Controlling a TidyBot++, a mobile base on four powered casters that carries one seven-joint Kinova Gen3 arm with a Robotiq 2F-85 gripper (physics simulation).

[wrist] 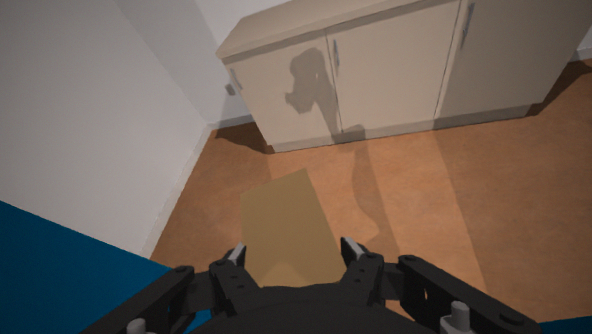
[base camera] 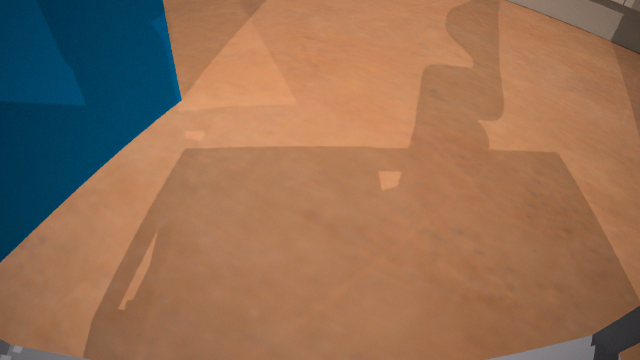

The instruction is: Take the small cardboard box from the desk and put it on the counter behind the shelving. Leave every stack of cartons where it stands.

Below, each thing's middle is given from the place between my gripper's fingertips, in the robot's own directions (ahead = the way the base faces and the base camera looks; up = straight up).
Labels:
My hand is 10 mm short of the small cardboard box [wrist: 288, 240].

